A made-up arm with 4 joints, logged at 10 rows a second.
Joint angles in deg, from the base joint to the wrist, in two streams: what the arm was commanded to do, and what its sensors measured. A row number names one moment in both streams.
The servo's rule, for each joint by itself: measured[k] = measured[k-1] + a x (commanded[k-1-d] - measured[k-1]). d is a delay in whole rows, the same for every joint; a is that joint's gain. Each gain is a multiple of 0.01, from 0.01 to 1. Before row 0 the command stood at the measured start. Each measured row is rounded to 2 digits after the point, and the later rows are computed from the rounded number. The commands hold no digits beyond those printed.
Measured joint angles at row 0:
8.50, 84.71, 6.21, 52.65
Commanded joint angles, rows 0 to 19:
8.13, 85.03, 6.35, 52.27
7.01, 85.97, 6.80, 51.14
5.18, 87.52, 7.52, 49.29
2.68, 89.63, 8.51, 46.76
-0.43, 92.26, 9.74, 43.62
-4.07, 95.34, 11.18, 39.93
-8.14, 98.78, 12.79, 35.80
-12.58, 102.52, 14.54, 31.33
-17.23, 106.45, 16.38, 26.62
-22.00, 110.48, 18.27, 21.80
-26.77, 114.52, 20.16, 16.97
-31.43, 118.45, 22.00, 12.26
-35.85, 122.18, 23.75, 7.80
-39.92, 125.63, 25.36, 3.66
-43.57, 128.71, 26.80, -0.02
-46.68, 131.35, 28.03, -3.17
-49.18, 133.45, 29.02, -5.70
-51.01, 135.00, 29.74, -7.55
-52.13, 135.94, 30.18, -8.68
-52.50, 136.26, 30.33, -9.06
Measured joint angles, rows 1 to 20:
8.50, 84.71, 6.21, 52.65
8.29, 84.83, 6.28, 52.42
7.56, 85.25, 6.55, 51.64
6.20, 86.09, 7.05, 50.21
4.19, 87.40, 7.81, 48.11
1.56, 89.20, 8.81, 45.37
-1.65, 91.47, 10.04, 42.05
-5.35, 94.17, 11.47, 38.24
-9.47, 97.26, 13.07, 34.02
-13.89, 100.66, 14.79, 29.51
-18.51, 104.29, 16.60, 24.81
-23.22, 108.08, 18.45, 20.03
-27.90, 111.92, 20.30, 15.29
-32.43, 115.72, 22.09, 10.72
-36.70, 119.39, 23.79, 6.41
-40.62, 122.84, 25.36, 2.49
-44.07, 125.99, 26.75, -0.96
-46.98, 128.75, 27.93, -3.85
-49.28, 131.06, 28.87, -6.11
-50.90, 132.87, 29.55, -7.68
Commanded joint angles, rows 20 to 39:
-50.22, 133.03, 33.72, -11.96
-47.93, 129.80, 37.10, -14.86
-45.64, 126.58, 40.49, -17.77
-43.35, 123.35, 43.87, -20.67
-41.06, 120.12, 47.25, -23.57
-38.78, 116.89, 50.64, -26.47
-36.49, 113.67, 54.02, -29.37
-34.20, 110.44, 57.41, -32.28
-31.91, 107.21, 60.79, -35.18
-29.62, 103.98, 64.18, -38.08
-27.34, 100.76, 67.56, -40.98
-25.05, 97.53, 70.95, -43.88
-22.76, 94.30, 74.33, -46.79
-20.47, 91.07, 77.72, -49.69
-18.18, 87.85, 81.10, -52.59
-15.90, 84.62, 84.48, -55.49
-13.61, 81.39, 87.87, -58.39
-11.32, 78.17, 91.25, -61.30
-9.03, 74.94, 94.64, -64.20
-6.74, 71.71, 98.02, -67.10
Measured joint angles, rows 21 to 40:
-51.81, 134.12, 29.96, -8.52
-50.90, 133.72, 31.92, -10.62
-49.21, 132.27, 34.61, -13.21
-47.18, 130.16, 37.67, -15.99
-45.00, 127.64, 40.89, -18.84
-42.75, 124.86, 44.20, -21.73
-40.49, 121.91, 47.55, -24.62
-38.21, 118.86, 50.91, -27.52
-35.92, 115.74, 54.29, -30.42
-33.63, 112.58, 57.67, -33.32
-31.34, 109.40, 61.06, -36.22
-29.06, 106.20, 64.44, -39.12
-26.77, 102.99, 67.83, -42.02
-24.48, 99.77, 71.21, -44.93
-22.19, 96.55, 74.60, -47.83
-19.90, 93.33, 77.98, -50.73
-17.62, 90.11, 81.36, -53.63
-15.33, 86.88, 84.75, -56.53
-13.04, 83.66, 88.13, -59.44
-10.75, 80.43, 91.52, -62.34

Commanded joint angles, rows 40 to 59:
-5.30, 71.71, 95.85, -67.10
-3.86, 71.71, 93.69, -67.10
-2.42, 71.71, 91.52, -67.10
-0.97, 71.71, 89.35, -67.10
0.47, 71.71, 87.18, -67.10
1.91, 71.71, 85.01, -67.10
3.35, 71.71, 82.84, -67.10
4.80, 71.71, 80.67, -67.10
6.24, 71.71, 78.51, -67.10
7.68, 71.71, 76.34, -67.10
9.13, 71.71, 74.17, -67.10
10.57, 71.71, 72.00, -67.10
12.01, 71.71, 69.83, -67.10
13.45, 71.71, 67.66, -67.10
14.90, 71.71, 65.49, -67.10
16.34, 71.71, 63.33, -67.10
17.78, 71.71, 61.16, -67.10
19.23, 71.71, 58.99, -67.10
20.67, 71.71, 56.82, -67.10
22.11, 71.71, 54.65, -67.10
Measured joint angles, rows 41 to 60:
-8.46, 77.20, 94.90, -65.24
-6.66, 75.17, 95.39, -66.37
-5.06, 73.89, 94.51, -66.82
-3.56, 73.08, 92.96, -66.99
-2.08, 72.57, 91.08, -67.06
-0.63, 72.25, 89.05, -67.08
0.82, 72.05, 86.95, -67.09
2.26, 71.92, 84.81, -67.10
3.71, 71.84, 82.66, -67.10
5.15, 71.79, 80.50, -67.10
6.59, 71.76, 78.34, -67.10
8.04, 71.74, 76.17, -67.10
9.48, 71.73, 74.00, -67.10
10.92, 71.72, 71.83, -67.10
12.36, 71.72, 69.66, -67.10
13.81, 71.72, 67.49, -67.10
15.25, 71.72, 65.33, -67.10
16.69, 71.72, 63.16, -67.10
18.14, 71.72, 60.99, -67.10
19.58, 71.72, 58.82, -67.10

